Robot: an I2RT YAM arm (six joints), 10 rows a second.
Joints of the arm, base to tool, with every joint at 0 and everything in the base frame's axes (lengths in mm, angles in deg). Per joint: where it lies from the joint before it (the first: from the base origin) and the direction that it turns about. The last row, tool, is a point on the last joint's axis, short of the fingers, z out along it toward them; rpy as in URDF.
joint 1: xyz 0 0 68 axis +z
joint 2: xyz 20 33.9 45.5 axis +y
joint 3: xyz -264 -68.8 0 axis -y
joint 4: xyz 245 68.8 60 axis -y
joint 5: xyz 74 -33.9 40.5 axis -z
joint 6: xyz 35.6 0 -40.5 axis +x
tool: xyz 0 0 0 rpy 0 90 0
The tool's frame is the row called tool.
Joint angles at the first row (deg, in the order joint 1, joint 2, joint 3, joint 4, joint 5, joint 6):
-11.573, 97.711, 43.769, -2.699, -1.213, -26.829
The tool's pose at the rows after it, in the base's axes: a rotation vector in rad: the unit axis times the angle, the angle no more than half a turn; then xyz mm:
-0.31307 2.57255 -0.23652 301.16 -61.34 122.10
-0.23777 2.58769 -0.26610 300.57 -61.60 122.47
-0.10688 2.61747 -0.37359 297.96 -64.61 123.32
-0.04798 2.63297 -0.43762 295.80 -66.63 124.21
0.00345 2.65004 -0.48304 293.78 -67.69 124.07
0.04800 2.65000 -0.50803 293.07 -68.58 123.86
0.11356 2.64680 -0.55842 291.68 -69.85 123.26
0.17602 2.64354 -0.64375 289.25 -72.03 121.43
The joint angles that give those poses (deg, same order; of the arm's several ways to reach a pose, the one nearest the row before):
-11.529, 97.406, 44.030, -4.053, -0.142, -25.365
-11.332, 97.273, 44.030, -4.361, 2.153, -22.458
-11.267, 96.945, 44.031, -5.433, 8.317, -18.305
-11.332, 96.662, 44.074, -6.459, 11.683, -16.665
-11.311, 96.597, 44.161, -7.661, 14.240, -14.983
-11.333, 96.618, 44.119, -7.793, 15.726, -13.453
-11.311, 96.662, 43.944, -7.858, 18.480, -11.289
-11.354, 96.880, 43.571, -7.792, 22.589, -9.627

